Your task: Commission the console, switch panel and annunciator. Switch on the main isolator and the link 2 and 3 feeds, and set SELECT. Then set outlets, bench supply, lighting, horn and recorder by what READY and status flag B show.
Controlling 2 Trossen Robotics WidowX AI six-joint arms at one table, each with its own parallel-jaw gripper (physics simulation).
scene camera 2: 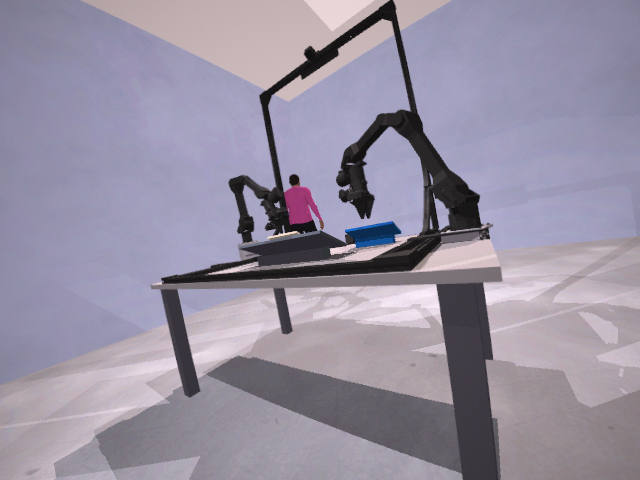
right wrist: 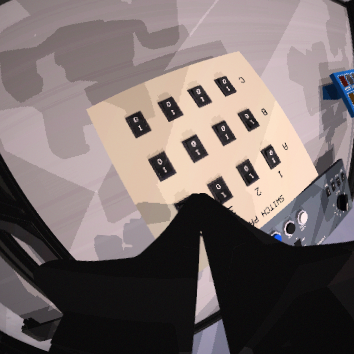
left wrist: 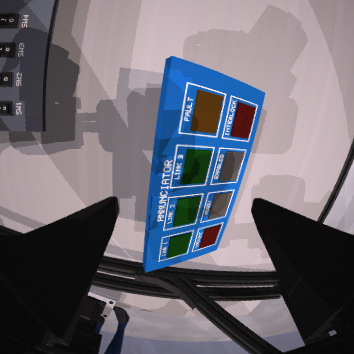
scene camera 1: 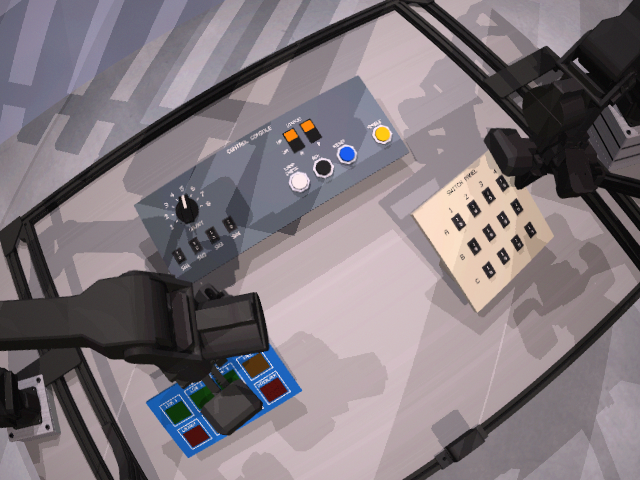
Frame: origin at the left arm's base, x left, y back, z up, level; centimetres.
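Seen in the pictures: left gripper, between the fingertips: (scene camera 2: 365,218) (left wrist: 185,204) (scene camera 1: 210,375); right gripper, between the fingertips: (scene camera 2: 282,233) (right wrist: 197,199) (scene camera 1: 517,187); left arm's base, origin of its link: (scene camera 2: 466,228) (left wrist: 89,302) (scene camera 1: 25,408); right arm's base, origin of its link: (scene camera 2: 247,242) (scene camera 1: 633,109).
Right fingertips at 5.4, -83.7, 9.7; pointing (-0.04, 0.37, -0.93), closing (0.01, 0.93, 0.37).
Note:
Offsets run from my right fingertips to a thing's top centre, as dx, dy, dz. "*": to the spot under its first point.
The grey control console (scene camera 1: 263,180) has a black SELECT knob @[+15.5, +45.1, -2.4] (scene camera 1: 186,209) with its white pointer at 5. Status flag A @[* +21.2, +26.8, -4.7] (scene camera 1: 293,140) and flag B @[* +21.8, +23.9, -4.7] (scene camera 1: 310,131) show orange in their upper halves. The cream switch panel (scene camera 1: 444,227) (right wrist: 120,145) has rows A to C; its rocker positions are hard to tell. The blue annunciator @[-11.3, +48.1, -4.2] (scene camera 1: 297,384) (scene camera 2: 374,228) (left wrist: 175,75) has dull lamps, and its READY lamp @[* -15.5, +49.1, -7.7] (left wrist: 220,204) looks grey. My left gripper (scene camera 2: 365,215) (left wrist: 185,204) is open and empty above the annunciator. My right gripper (right wrist: 197,199) is shut and empty, partly hiding switch A4.
The console carries a white button @[+14.9, +28.0, -5.8] (scene camera 1: 299,181), a black button @[+15.9, +23.9, -5.8] (scene camera 1: 323,167), a blue button @[+17.0, +19.8, -5.8] (scene camera 1: 346,153), a yellow button @[+18.5, +13.4, -5.8] (scene camera 1: 382,134) and several small switches at its left end. A black frame (scene camera 1: 217,111) edges the table. A person in pink (scene camera 2: 301,205) stands behind it.

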